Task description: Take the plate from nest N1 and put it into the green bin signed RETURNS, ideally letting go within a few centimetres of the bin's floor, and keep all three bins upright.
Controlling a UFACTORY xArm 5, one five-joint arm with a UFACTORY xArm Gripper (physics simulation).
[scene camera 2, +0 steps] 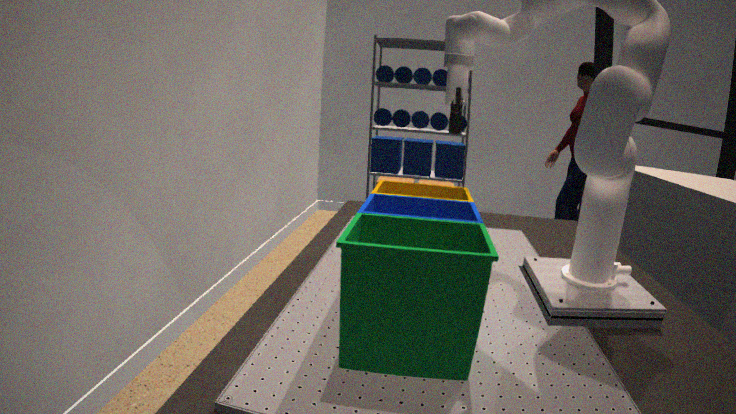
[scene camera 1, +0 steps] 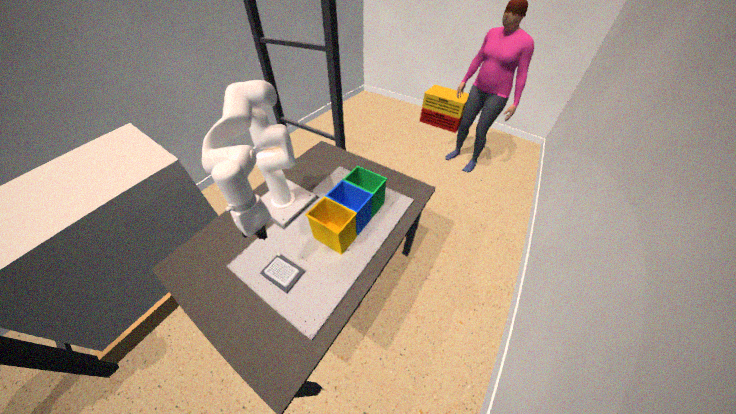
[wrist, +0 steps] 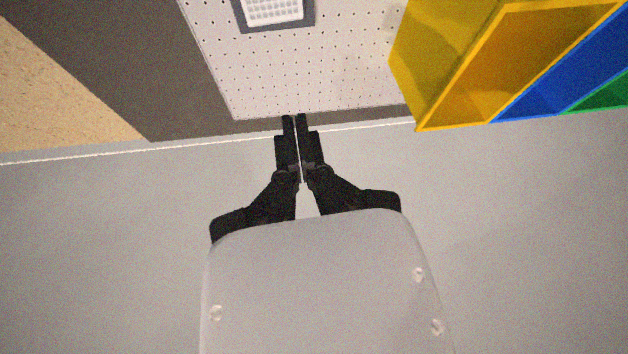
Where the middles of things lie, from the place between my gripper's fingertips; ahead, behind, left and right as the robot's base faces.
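Scene:
Counted from my hand: green bin [scene camera 2: 412,292], 53 cm to the left, 9 cm ahead, 19 cm below; blue bin [scene camera 2: 428,208], 40 cm to the left, 8 cm ahead, 19 cm below; yellow bin [scene camera 1: 333,224], 27 cm to the left, 8 cm ahead, 19 cm below. Of these, by their middles: green bin farthest from my hand, yellow bin nearest to it.

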